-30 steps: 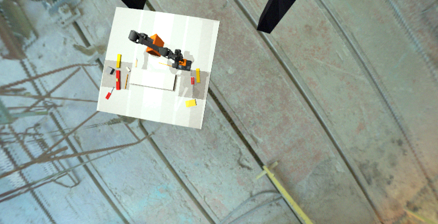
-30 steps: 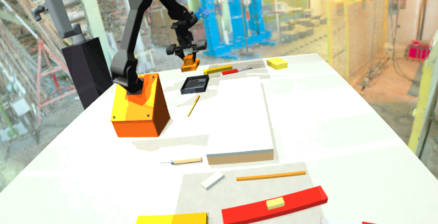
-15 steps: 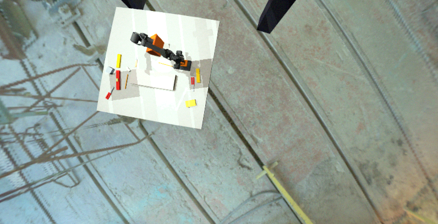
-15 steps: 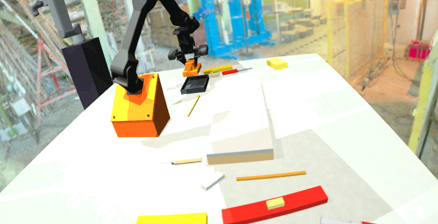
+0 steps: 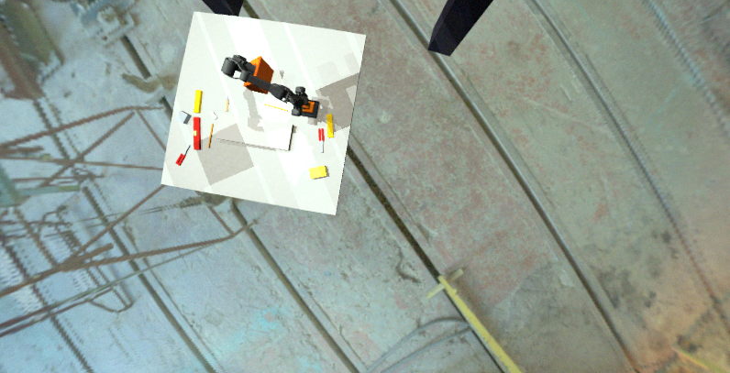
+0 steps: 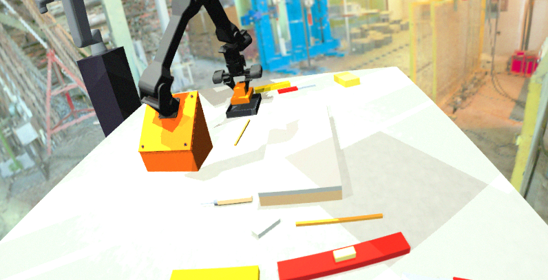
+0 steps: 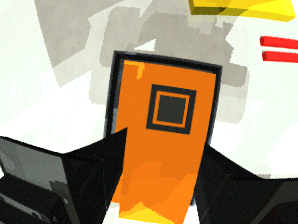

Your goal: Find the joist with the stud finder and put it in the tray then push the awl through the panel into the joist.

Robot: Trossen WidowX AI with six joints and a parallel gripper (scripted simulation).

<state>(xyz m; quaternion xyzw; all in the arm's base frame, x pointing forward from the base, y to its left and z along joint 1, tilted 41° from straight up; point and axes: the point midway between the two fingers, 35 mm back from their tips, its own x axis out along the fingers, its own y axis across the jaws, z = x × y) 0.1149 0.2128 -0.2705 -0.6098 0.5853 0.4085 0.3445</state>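
Now: gripper tip 10 mm to the left of the dark tray and 50 mm above it. Also, from my gripper tip: yellow block (410 mm ahead, 190 mm to the left, 50 mm below); awl (90 mm ahead, 570 mm to the right, 60 mm below); stud finder (10 mm to the left, 20 mm above).
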